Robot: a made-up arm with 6 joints.
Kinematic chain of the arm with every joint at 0, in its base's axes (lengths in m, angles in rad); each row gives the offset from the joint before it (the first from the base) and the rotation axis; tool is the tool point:
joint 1: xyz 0 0 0.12 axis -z
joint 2: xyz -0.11 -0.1 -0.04 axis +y
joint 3: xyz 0 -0.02 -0.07 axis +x
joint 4: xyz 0.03 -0.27 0 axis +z
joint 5: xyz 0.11 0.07 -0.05 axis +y
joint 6: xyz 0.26 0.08 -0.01 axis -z
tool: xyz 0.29 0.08 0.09
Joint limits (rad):
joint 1: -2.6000..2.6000
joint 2: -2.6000..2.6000
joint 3: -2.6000..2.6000
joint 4: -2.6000..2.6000
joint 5: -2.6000..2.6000
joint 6: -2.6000..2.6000
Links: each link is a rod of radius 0.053 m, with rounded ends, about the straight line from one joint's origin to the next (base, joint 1, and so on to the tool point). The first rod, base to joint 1, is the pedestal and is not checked.
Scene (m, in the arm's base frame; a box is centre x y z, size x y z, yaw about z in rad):
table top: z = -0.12
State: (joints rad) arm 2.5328 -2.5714 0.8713 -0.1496 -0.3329 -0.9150
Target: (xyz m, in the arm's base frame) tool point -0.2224 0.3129 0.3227
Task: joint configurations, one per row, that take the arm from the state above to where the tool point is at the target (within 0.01 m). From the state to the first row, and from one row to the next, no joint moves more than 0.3 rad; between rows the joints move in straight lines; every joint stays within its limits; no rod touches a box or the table.
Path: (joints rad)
1: 2.2839 -2.4114 0.9759 -0.1397 -0.4135 -1.0577
2: 2.0349 -2.2514 1.0806 -0.1297 -0.4941 -1.2003
3: 1.7860 -2.0914 1.1852 -0.1198 -0.5748 -1.3430
4: 1.5371 -1.9314 1.2898 -0.1098 -0.6554 -1.4856

